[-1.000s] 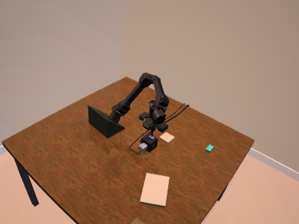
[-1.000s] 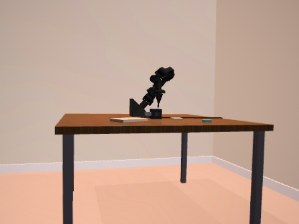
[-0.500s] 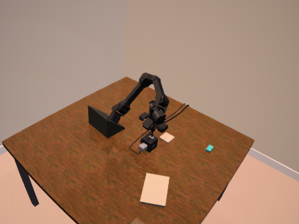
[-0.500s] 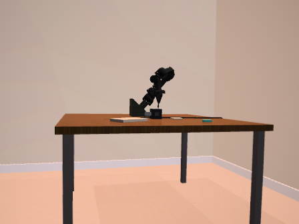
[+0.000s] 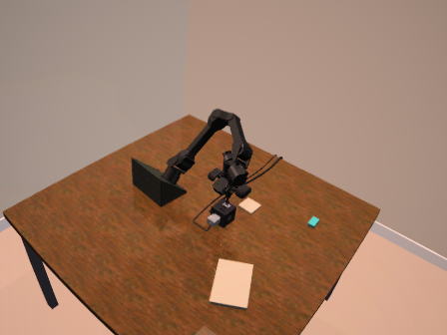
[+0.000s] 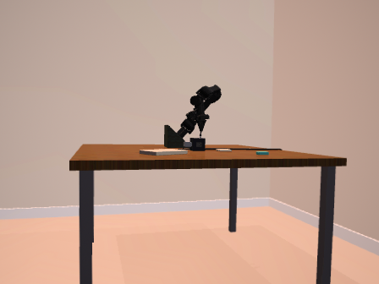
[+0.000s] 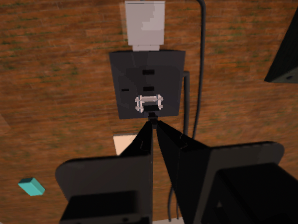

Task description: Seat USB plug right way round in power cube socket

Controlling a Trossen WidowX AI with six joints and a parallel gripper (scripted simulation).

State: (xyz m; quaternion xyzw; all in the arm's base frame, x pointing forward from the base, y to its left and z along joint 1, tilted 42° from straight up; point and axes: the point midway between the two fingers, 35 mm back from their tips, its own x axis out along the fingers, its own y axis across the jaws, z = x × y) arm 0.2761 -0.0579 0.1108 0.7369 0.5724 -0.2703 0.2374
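The USB plug is 2 cm below my gripper tip. The rest, counted from my gripper tip: teal block 35 cm ahead, 20 cm to the left, 11 cm below; then tan book 31 cm to the right, 21 cm ahead, 11 cm below; then small tan card 13 cm to the left, 11 cm below, 5 cm ahead.
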